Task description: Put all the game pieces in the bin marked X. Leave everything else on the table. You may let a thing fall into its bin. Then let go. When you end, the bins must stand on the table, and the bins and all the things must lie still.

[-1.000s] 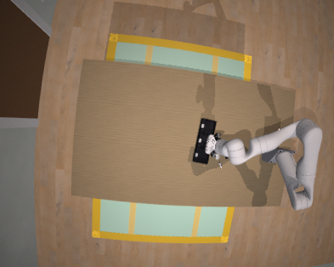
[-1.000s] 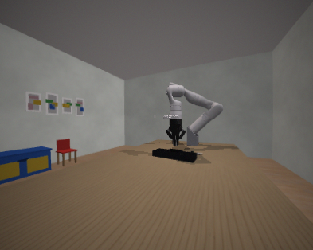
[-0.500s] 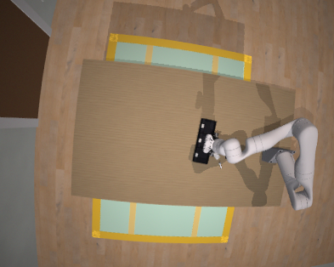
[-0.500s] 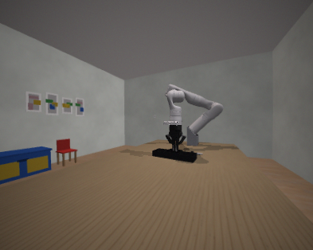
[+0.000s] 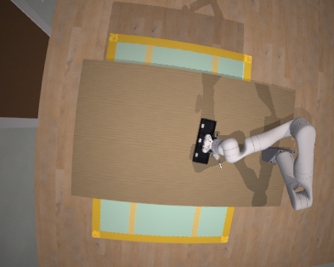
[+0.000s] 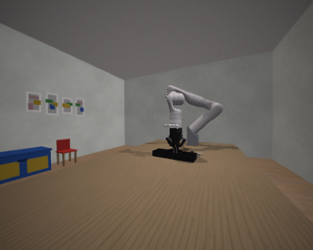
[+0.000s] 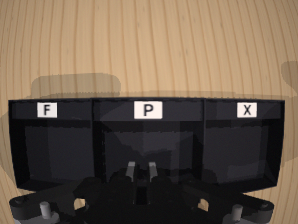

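The joined black bins is 2 cm below my hand, 2 cm ahead of it and 1 cm to the right of it. From my hand the other things lie so: yellow ring: 9 cm behind, 3 cm below, 1 cm to the left; then white die: 6 cm behind, 3 cm to the right, 3 cm below; then white domino: 7 cm to the left, 6 cm behind, 3 cm below.
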